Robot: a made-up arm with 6 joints. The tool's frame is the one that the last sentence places.
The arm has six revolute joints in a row. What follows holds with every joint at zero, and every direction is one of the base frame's.
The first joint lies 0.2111 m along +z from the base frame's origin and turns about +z.
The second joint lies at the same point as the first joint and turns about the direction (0, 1, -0.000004).
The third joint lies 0.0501 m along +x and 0.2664 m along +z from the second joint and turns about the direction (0, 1, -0.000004).
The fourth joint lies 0.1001 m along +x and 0.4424 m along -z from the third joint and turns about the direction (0, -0.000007, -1).
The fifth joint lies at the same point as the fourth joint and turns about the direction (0, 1, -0.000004).
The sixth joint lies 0.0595 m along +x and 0.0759 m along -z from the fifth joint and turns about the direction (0, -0.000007, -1).
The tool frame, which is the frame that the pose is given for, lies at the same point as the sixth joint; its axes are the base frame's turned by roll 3.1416, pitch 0 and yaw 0 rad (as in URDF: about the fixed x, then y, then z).
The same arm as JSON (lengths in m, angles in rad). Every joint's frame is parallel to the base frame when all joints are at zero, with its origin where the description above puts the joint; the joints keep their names.
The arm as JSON. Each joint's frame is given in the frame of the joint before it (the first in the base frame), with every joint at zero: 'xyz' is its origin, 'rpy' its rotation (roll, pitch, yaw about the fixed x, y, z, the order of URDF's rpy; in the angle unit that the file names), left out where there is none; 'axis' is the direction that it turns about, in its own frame. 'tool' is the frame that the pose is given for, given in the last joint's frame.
{"units": {"length": "m", "angle": "rad"}, "joints": [
  {"name": "joint 1", "type": "revolute", "origin": {"xyz": [0.0, 0.0, 0.2111]}, "axis": "+z"},
  {"name": "joint 2", "type": "revolute", "origin": {"xyz": [0.0, 0.0, 0.0]}, "axis": "+y"},
  {"name": "joint 3", "type": "revolute", "origin": {"xyz": [0.0501, 0.0, 0.2664]}, "axis": "+y"},
  {"name": "joint 4", "type": "revolute", "origin": {"xyz": [0.1001, 0.0, -0.4424]}, "axis": "-z"},
  {"name": "joint 5", "type": "revolute", "origin": {"xyz": [0.0, 0.0, 0.0]}, "axis": "+y"},
  {"name": "joint 6", "type": "revolute", "origin": {"xyz": [0.0595, 0.0, -0.0759]}, "axis": "-z"}
], "tool": {"origin": {"xyz": [0.0, 0.0, 0.0], "rpy": [-3.1416, 0.0, 0.0]}}}

